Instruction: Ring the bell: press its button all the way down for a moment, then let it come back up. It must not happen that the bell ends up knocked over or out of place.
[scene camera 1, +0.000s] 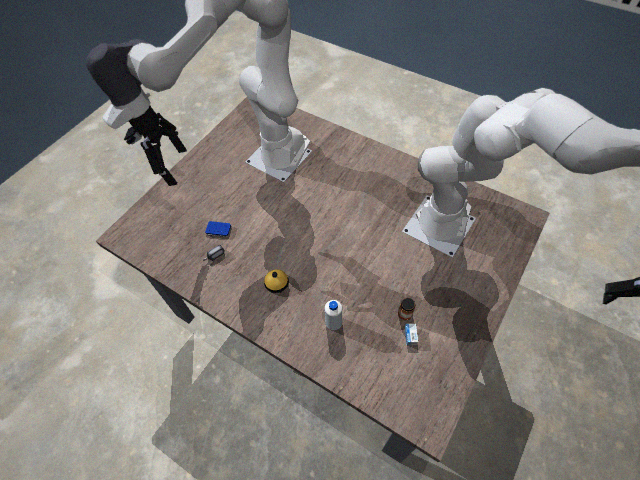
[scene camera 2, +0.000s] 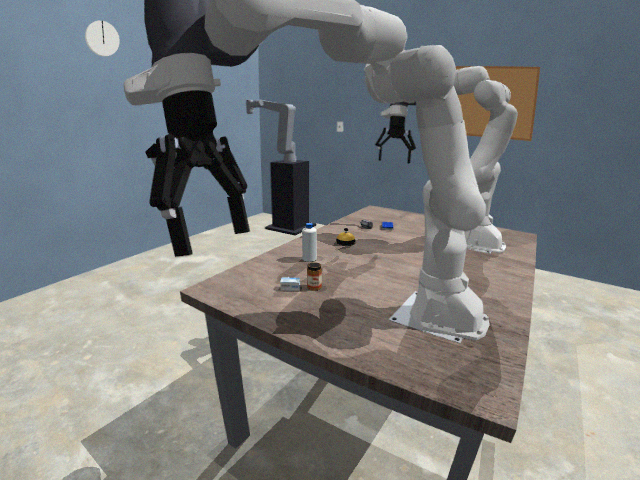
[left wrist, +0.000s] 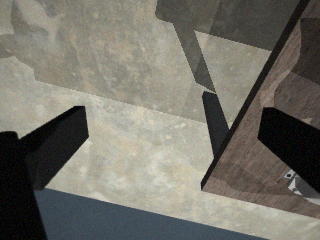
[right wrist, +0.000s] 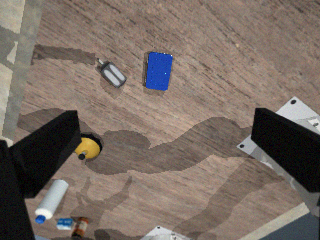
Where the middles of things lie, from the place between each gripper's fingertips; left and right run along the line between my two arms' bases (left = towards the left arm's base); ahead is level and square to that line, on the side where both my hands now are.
My right hand (scene camera 1: 178, 167) is 32 cm above the blue box (right wrist: 159, 64), 7 cm to the right of it and 1 cm past it. Also, from my right hand: white bottle (right wrist: 45, 210) 62 cm to the left, 27 cm below, 10 cm ahead.
Now: left hand (scene camera 2: 216, 242) 700 mm to the left of the white bottle, 290 mm short of it and 280 mm above it. The rest, counted from my left hand: blue box: 1260 mm to the right, 340 mm below, 180 mm ahead.
